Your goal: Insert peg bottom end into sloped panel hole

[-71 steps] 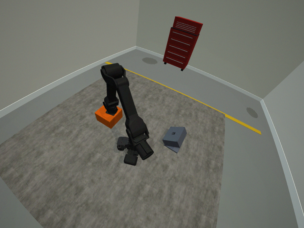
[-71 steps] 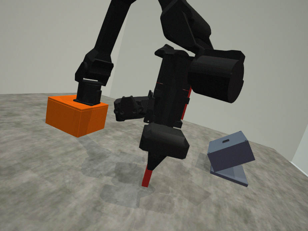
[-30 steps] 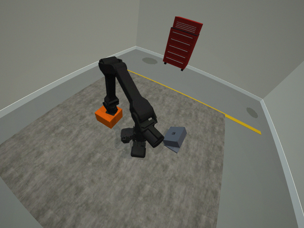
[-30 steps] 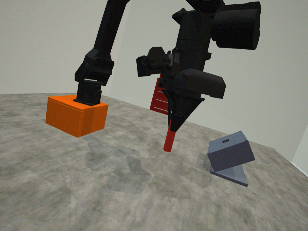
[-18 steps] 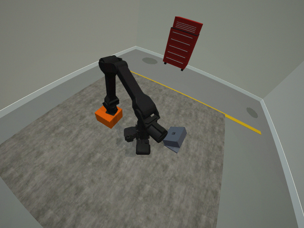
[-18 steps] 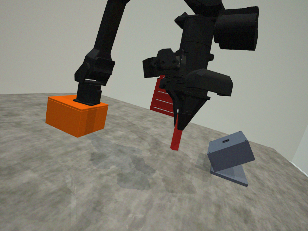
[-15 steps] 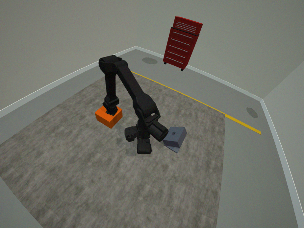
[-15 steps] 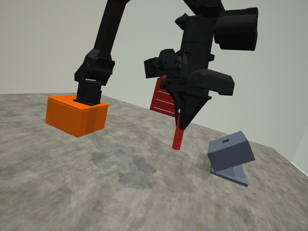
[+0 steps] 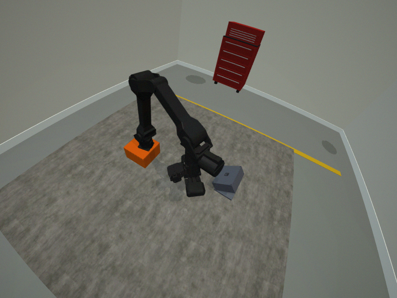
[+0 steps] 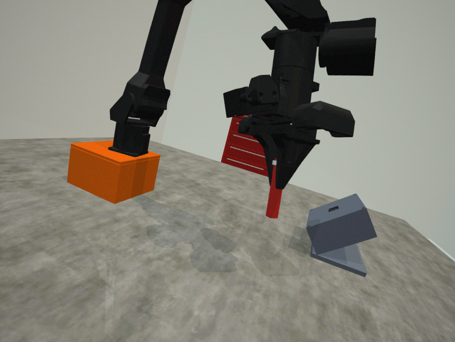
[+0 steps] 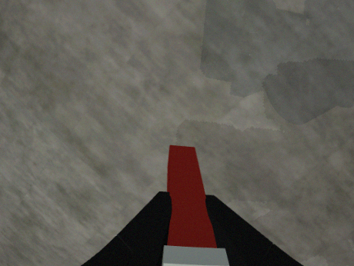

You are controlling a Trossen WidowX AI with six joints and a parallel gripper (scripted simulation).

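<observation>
Now: the grey sloped panel block 16 cm ahead of my gripper tip, 14 cm to the left of it and 6 cm below it. Round my gripper tip: red square peg (2 cm above).
</observation>
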